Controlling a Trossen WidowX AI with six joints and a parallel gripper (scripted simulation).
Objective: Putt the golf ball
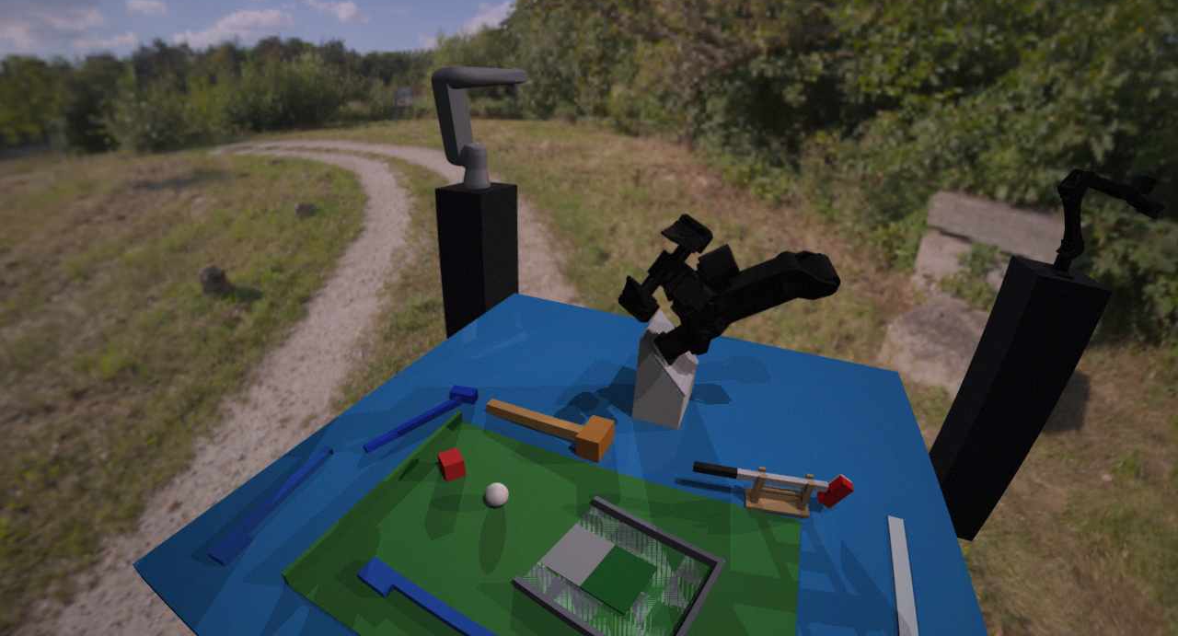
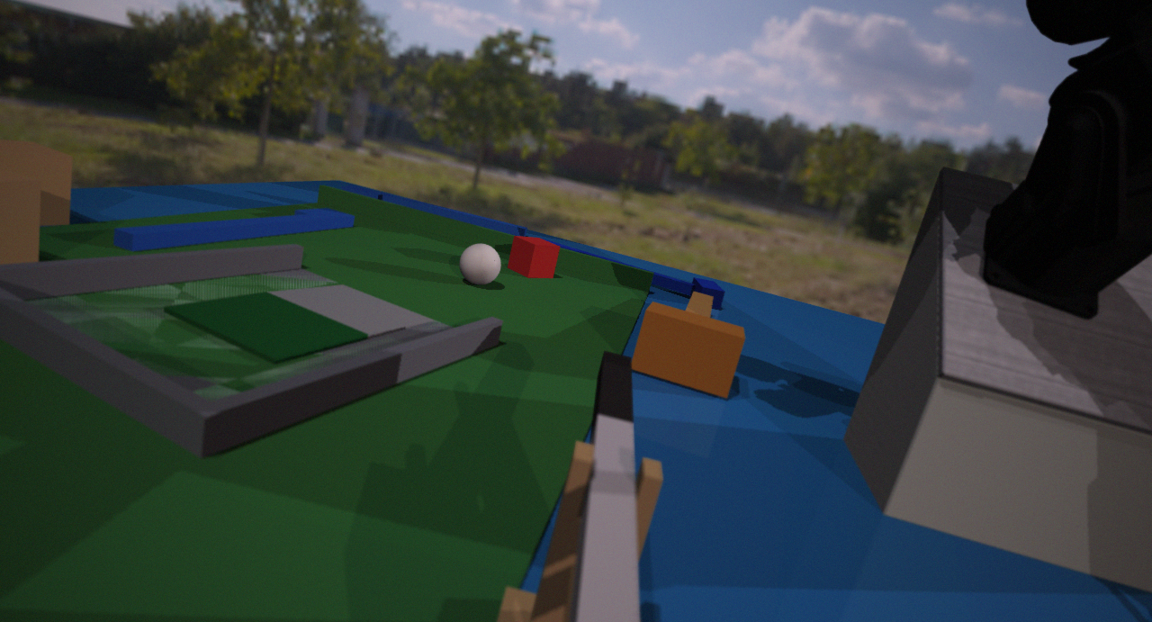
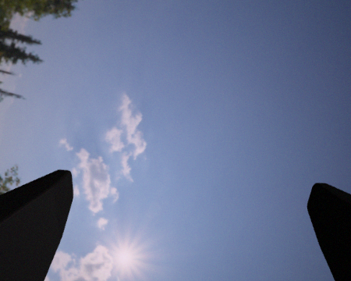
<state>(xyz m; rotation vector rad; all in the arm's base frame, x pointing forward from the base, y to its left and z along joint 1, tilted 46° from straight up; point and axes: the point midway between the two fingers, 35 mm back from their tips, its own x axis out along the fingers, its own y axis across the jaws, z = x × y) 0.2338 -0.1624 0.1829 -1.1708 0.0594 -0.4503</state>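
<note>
Now: gripper tip 380 mm above the red putter, 280 mm to the right of it and 50 mm past it. Round my gripper tip: white golf ball: 420 mm below, 180 mm ahead, 170 mm to the right; small red cube: 420 mm below, 290 mm to the right, 160 mm ahead; wooden stand: 410 mm below, 290 mm to the left, 50 mm behind.
</note>
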